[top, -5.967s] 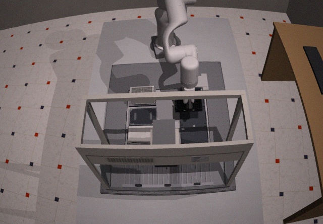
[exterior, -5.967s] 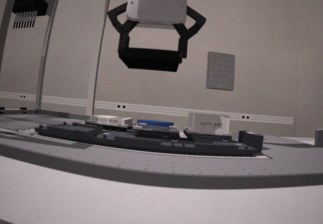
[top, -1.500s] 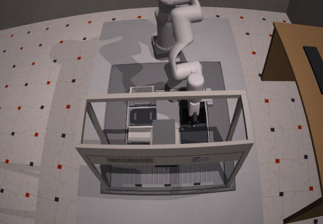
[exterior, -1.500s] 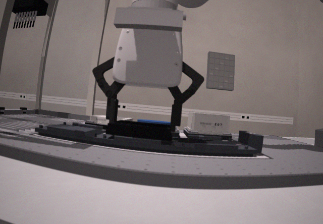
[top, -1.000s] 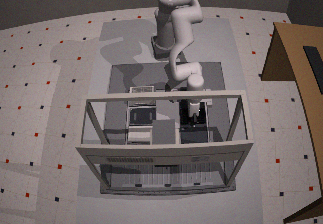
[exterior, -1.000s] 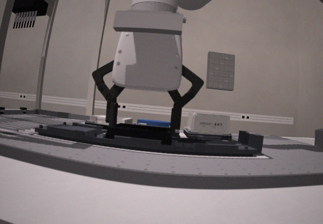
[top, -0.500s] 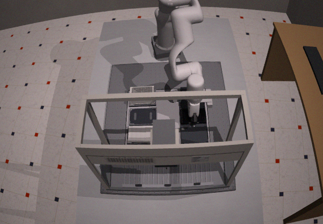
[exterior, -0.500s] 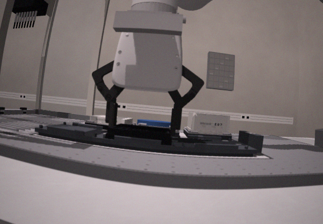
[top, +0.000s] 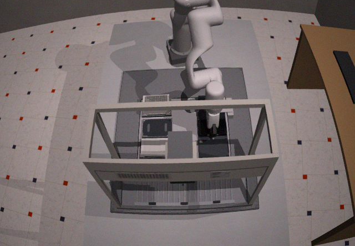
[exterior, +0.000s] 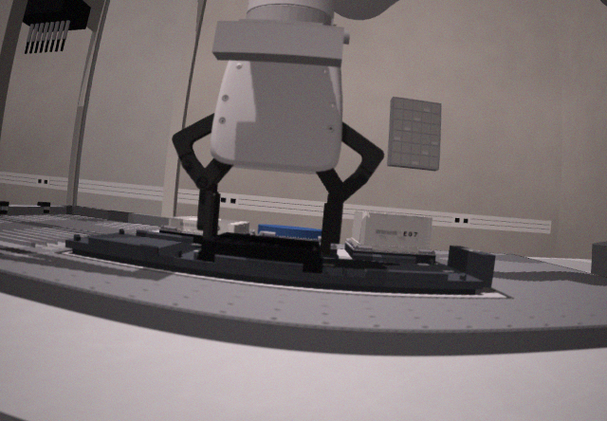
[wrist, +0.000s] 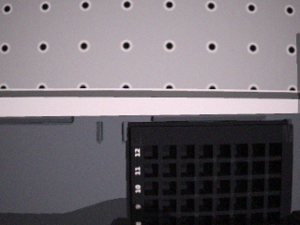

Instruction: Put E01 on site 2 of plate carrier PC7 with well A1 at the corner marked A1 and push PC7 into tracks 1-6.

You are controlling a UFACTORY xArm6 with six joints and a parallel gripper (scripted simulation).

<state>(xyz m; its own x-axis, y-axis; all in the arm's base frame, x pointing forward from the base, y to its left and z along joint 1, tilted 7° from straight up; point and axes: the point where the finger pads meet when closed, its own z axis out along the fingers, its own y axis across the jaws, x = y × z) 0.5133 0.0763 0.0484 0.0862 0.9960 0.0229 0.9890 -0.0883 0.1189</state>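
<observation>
My gripper is now 1 cm above the well plate E01. From my hand the other things lie so: nest S2: 25 cm to the right, 4 cm behind, 2 cm below; plate carrier PC7: 1 cm below, 1 cm behind; pipetting head: 32 cm ahead, 25 cm above, 16 cm to the right.
</observation>
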